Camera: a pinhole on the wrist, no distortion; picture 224 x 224 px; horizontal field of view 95.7 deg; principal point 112.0 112.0 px. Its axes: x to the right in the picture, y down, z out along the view. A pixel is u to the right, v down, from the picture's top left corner.
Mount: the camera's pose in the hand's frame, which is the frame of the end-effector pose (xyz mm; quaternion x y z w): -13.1 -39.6 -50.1 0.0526 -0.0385 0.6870 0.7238
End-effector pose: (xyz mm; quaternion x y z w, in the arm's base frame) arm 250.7 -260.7 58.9 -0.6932 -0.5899 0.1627 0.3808
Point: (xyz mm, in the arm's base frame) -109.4 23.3 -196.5
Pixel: 120.8 89.9
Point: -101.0 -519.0 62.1
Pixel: outside the picture
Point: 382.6 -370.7 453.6
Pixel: behind the camera
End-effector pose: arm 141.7 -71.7 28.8 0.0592 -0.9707 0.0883 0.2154
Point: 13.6 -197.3 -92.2
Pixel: 107.4 77.0
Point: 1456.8 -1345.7 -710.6
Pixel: outside the picture
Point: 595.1 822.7 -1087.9
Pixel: outside the picture
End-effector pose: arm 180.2 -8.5 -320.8 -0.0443 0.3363 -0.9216 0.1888
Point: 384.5 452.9 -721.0
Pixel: behind the camera
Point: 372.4 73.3 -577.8
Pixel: behind the camera
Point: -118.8 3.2 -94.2
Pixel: outside the picture
